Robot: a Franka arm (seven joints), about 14 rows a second.
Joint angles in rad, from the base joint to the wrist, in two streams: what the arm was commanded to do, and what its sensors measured. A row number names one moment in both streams.
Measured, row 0:
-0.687 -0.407 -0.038 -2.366 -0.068 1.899 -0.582
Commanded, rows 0 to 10:
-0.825 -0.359 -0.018 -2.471 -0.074 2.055 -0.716
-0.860 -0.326 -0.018 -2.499 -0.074 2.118 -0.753
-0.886 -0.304 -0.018 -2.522 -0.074 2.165 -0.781
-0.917 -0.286 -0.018 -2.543 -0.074 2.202 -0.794
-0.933 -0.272 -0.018 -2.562 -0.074 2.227 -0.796
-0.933 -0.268 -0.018 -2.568 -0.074 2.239 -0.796
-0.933 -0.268 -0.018 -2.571 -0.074 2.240 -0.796
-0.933 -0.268 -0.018 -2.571 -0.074 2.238 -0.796
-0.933 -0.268 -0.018 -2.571 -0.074 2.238 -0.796
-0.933 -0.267 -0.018 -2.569 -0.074 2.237 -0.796
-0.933 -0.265 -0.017 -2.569 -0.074 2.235 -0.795
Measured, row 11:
-0.915 -0.246 -0.032 -2.549 -0.068 2.222 -0.789
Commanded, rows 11 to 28:
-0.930 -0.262 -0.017 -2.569 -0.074 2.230 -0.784
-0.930 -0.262 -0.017 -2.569 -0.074 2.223 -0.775
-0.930 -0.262 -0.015 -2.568 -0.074 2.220 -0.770
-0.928 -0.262 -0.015 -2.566 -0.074 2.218 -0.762
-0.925 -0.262 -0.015 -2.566 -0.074 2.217 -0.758
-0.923 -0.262 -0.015 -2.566 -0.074 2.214 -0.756
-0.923 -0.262 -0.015 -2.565 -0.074 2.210 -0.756
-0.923 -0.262 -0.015 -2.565 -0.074 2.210 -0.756
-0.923 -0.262 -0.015 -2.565 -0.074 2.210 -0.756
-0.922 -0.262 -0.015 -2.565 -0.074 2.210 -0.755
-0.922 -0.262 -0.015 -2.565 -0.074 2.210 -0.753
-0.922 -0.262 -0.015 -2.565 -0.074 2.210 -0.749
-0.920 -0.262 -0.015 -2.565 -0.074 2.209 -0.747
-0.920 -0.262 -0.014 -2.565 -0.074 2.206 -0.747
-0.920 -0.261 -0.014 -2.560 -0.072 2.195 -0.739
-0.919 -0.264 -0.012 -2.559 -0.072 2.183 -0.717
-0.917 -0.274 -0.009 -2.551 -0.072 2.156 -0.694
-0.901 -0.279 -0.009 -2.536 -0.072 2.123 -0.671
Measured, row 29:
-0.913 -0.251 -0.021 -2.545 -0.068 2.184 -0.722
